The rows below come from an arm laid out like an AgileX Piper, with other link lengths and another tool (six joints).
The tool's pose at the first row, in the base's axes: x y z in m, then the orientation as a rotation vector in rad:
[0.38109, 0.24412, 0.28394, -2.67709, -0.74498, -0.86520]
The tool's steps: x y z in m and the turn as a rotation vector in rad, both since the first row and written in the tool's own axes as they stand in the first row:
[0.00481, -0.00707, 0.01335, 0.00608, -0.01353, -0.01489]
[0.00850, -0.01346, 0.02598, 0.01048, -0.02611, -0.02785]
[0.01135, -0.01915, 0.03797, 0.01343, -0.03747, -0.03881]
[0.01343, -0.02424, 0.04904, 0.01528, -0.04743, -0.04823]
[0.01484, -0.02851, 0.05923, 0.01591, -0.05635, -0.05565]
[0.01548, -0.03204, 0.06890, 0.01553, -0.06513, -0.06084]
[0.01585, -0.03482, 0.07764, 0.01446, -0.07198, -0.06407]
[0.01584, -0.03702, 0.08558, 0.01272, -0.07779, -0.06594]
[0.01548, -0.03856, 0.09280, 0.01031, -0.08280, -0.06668]
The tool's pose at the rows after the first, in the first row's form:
[0.38709, 0.25681, 0.27658, -2.67799, -0.77029, -0.84785]
[0.39233, 0.26823, 0.26908, -2.67983, -0.79227, -0.83216]
[0.39705, 0.27849, 0.26155, -2.68233, -0.81083, -0.81834]
[0.40111, 0.28761, 0.25426, -2.68509, -0.82667, -0.80656]
[0.40472, 0.29545, 0.24722, -2.68856, -0.83920, -0.79632]
[0.40794, 0.30217, 0.24009, -2.69318, -0.84837, -0.78631]
[0.41092, 0.30782, 0.23350, -2.69759, -0.85420, -0.77874]
[0.41356, 0.31254, 0.22728, -2.70222, -0.85776, -0.77259]
[0.41596, 0.31630, 0.22139, -2.70718, -0.85940, -0.76761]

